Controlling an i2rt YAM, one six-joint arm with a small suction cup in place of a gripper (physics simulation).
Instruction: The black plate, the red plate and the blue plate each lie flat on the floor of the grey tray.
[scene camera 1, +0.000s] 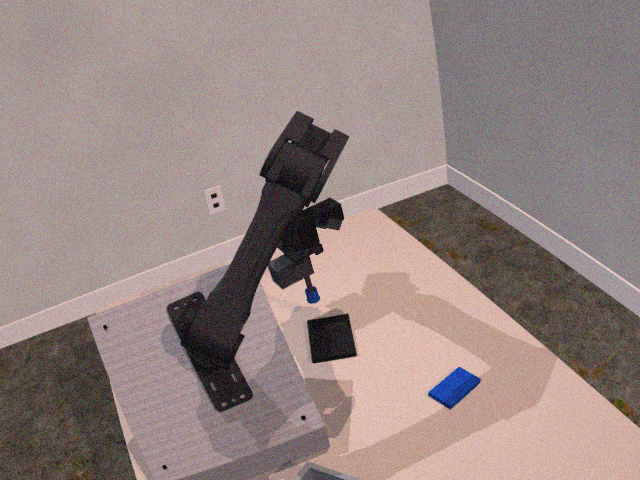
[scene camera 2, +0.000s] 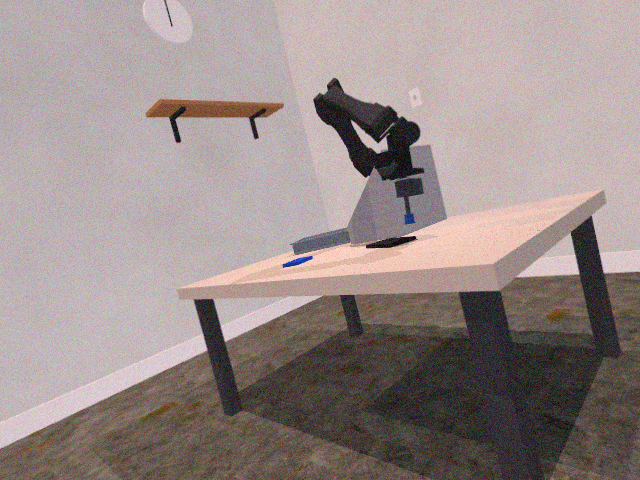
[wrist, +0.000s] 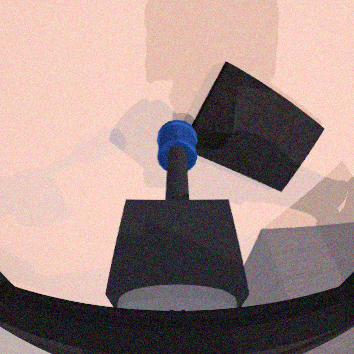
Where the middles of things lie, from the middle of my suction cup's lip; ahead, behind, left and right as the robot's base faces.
I see the black plate (scene camera 1: 331, 338) 10 mm behind my suction cup, 90 mm to the right of it and 50 mm below it. From my suction cup the other things lie so: grey tray (scene camera 2: 341, 236) (250 mm behind, 560 mm to the right, 30 mm below); then blue plate (scene camera 1: 459, 383) (110 mm ahead, 370 mm to the right, 50 mm below).
